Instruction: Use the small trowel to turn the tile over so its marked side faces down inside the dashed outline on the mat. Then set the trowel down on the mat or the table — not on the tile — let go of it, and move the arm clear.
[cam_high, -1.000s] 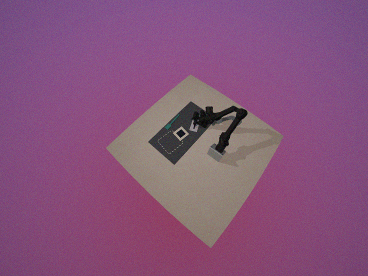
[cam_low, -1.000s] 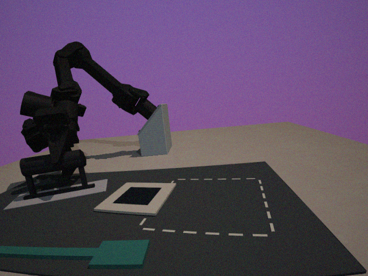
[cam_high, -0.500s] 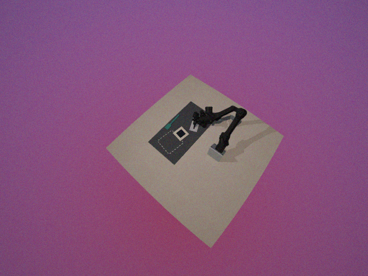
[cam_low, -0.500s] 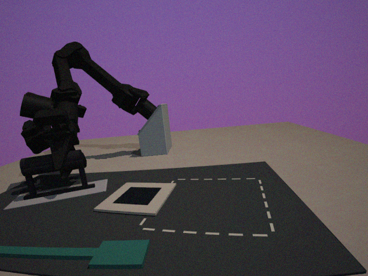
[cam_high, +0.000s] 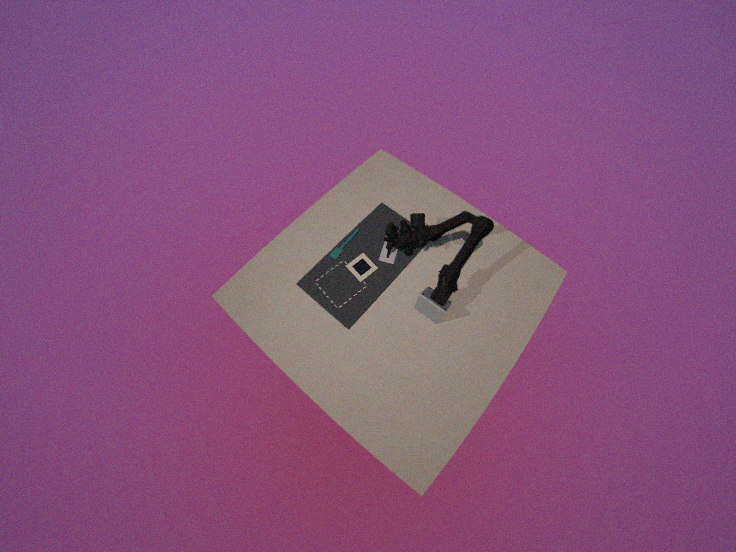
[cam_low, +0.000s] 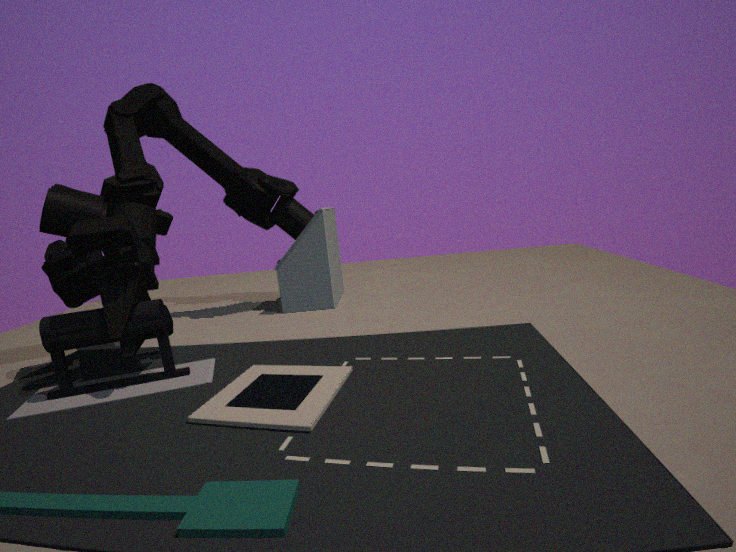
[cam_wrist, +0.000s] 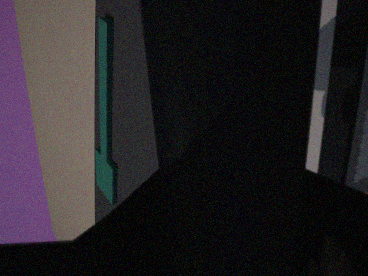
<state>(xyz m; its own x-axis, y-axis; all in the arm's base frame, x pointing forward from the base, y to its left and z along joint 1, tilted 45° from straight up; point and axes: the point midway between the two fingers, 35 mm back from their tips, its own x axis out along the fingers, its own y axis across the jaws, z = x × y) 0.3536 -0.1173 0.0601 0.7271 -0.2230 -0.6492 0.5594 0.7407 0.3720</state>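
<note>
The dark mat is 2 cm ahead of my gripper tip, 12 cm to the left of it and 7 cm below it. Round my gripper tip: tile: 1 cm ahead, 16 cm to the left, 5 cm below; then flat green tool: 16 cm ahead, 14 cm to the left, 5 cm below.
</note>
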